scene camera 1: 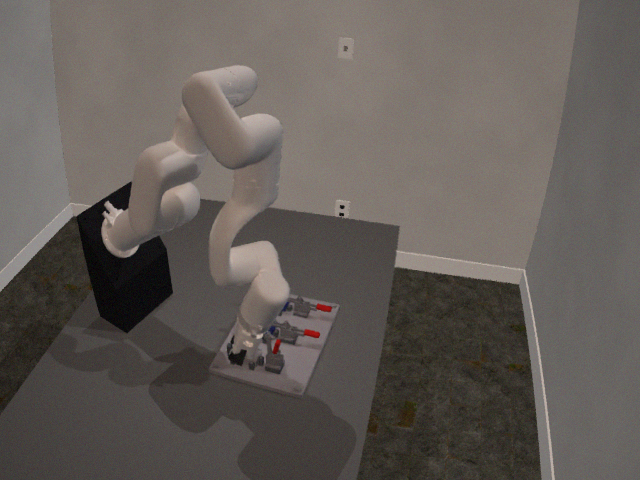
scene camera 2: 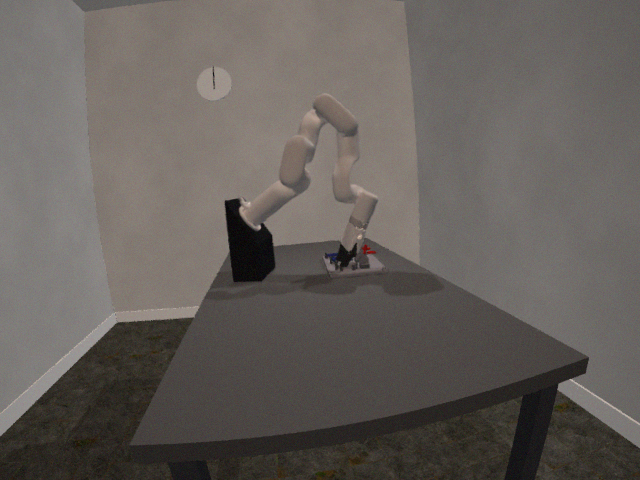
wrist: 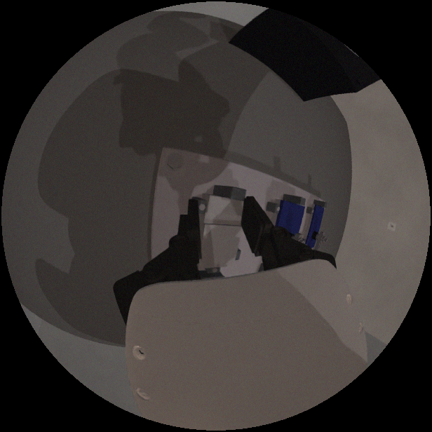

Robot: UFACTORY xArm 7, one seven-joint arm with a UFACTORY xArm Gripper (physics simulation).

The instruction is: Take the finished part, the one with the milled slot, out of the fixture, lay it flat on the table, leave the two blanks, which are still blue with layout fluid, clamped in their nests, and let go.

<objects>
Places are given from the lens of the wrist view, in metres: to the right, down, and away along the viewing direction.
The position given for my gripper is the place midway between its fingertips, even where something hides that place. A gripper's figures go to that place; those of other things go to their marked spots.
my gripper (wrist: pixel 220 211): 0.00, 0.00, 0.12
finished part (wrist: pixel 220 227): 0.00, 0.01, 0.13
blue blank (wrist: pixel 289 216): 0.10, 0.00, 0.17
fixture plate (wrist: pixel 200 172): -0.01, -0.04, 0.13
The marked spots on the finished part and the blue blank are 0.11 m apart.
</objects>
